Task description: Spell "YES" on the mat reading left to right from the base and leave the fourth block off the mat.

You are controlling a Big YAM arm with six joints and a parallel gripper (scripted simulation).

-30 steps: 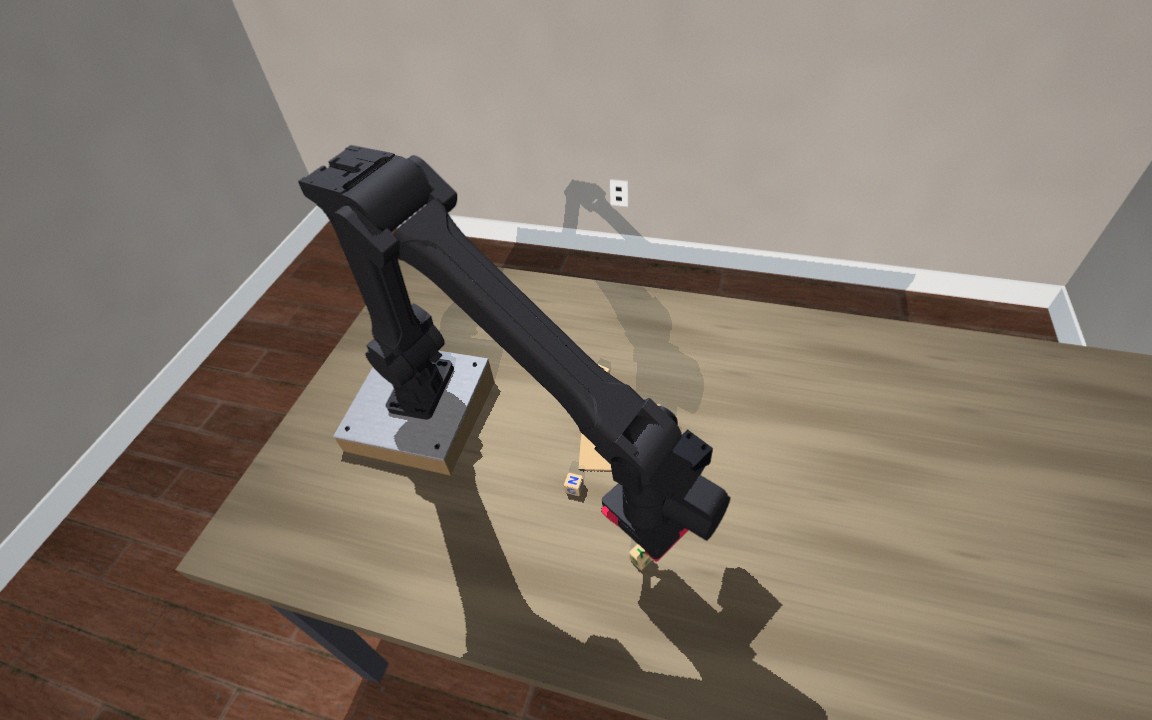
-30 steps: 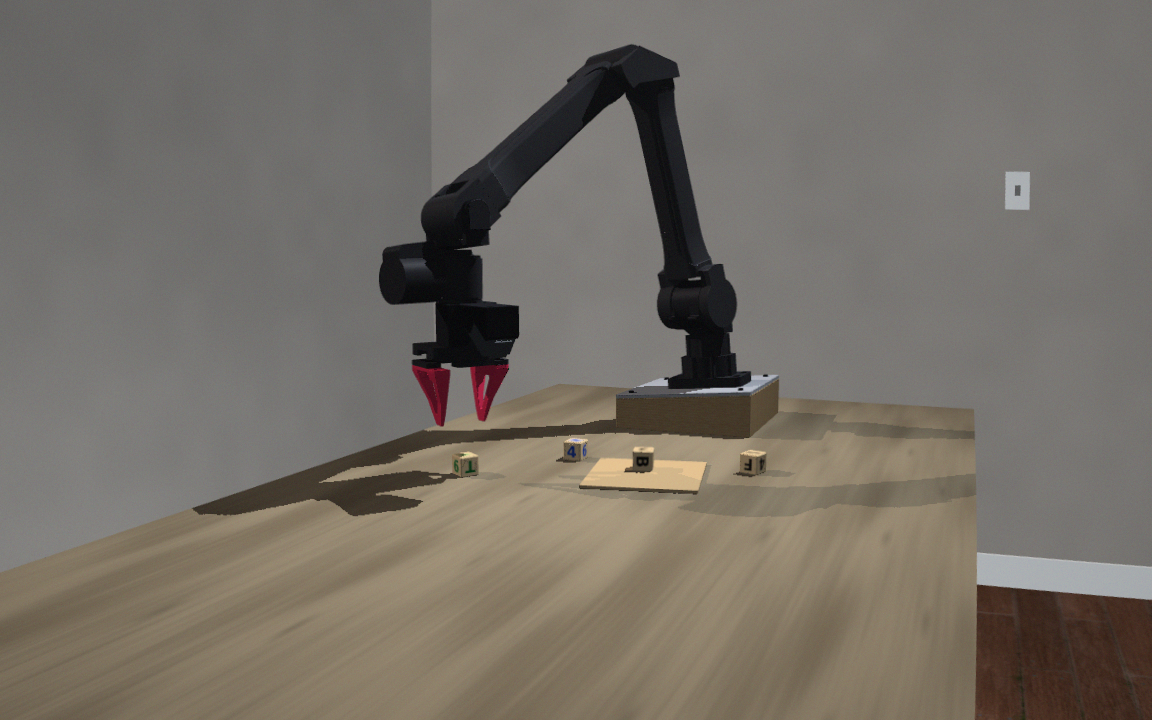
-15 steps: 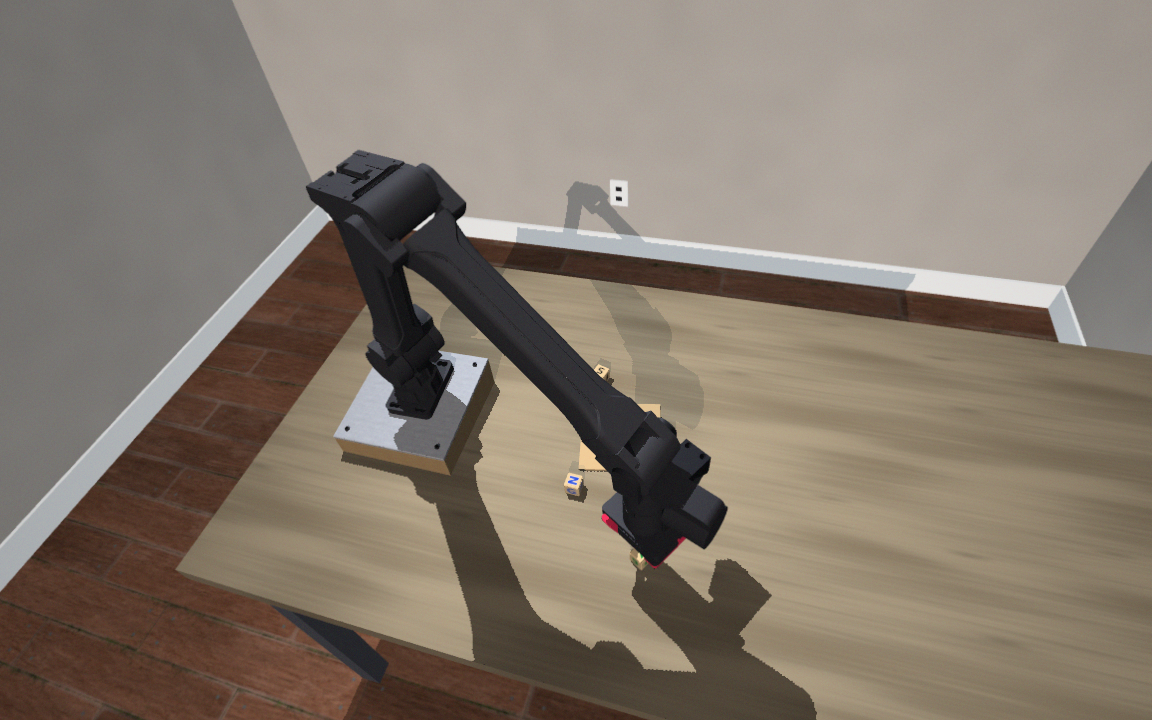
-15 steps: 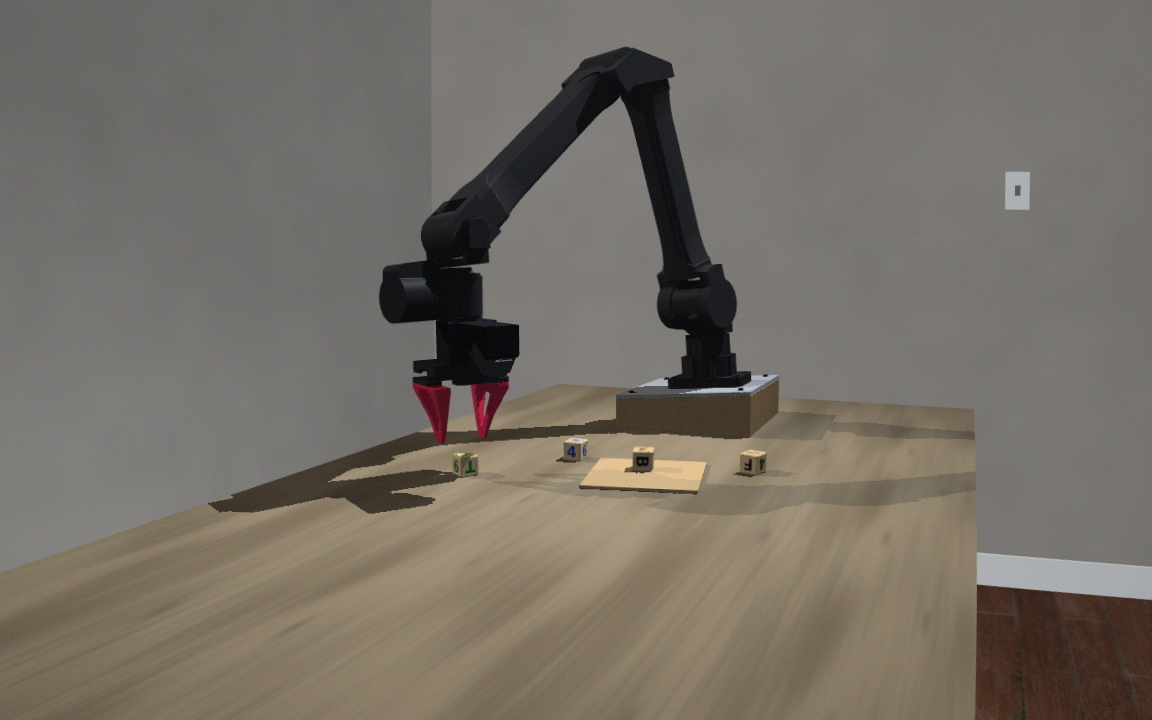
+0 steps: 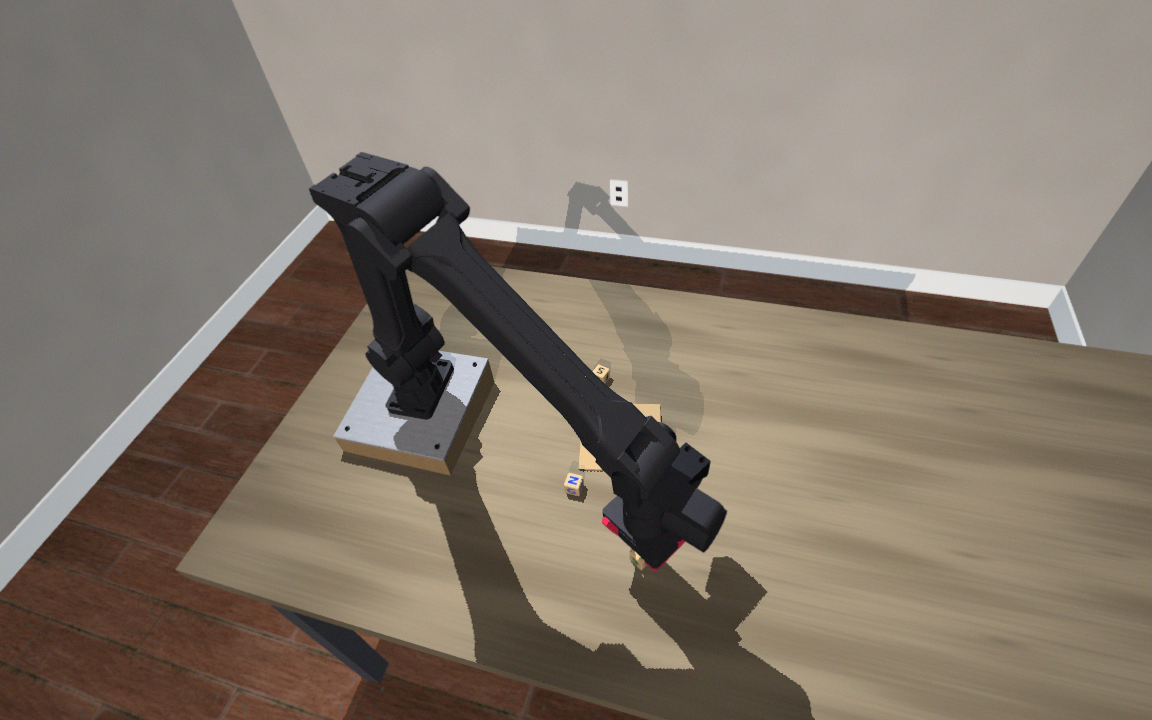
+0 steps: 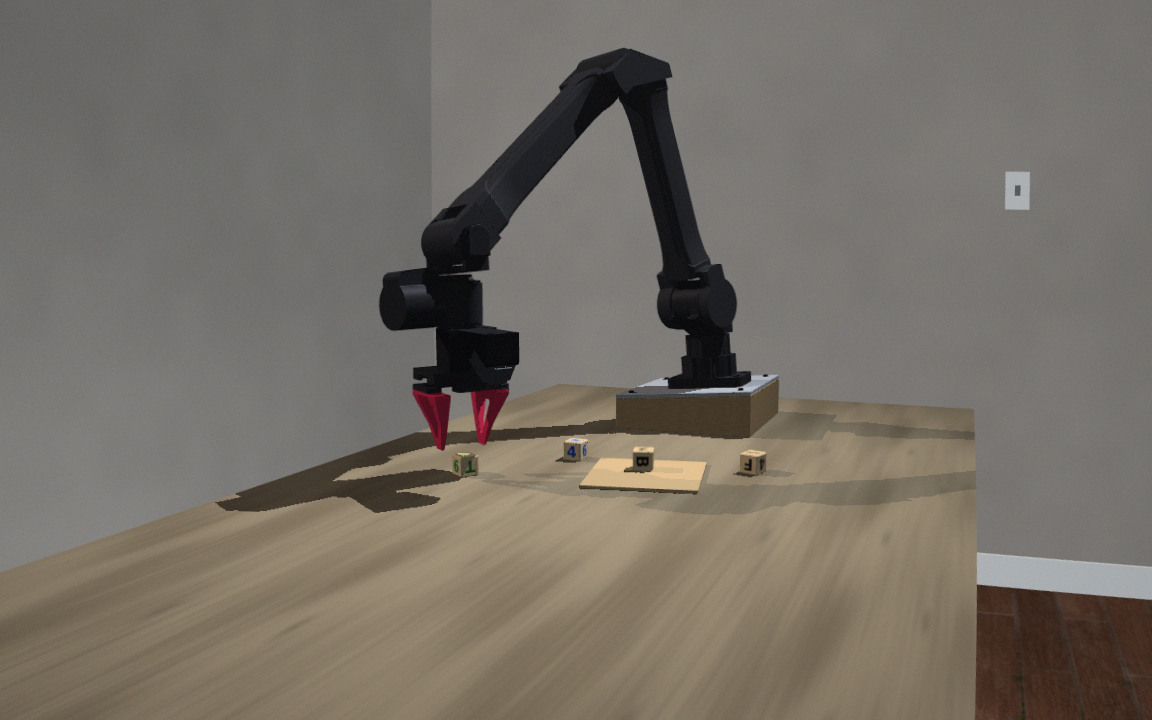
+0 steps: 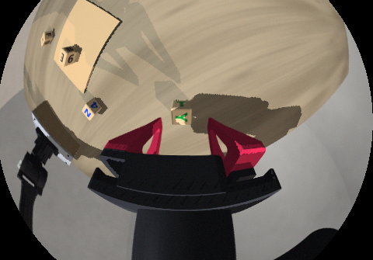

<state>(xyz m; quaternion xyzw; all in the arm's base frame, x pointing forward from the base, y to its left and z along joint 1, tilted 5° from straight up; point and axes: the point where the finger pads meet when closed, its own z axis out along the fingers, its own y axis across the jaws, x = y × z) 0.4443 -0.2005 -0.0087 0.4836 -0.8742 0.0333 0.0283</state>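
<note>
Now: hand 210 mm to the right of the tan mat, 80 mm past it and 40 mm above it.
</note>
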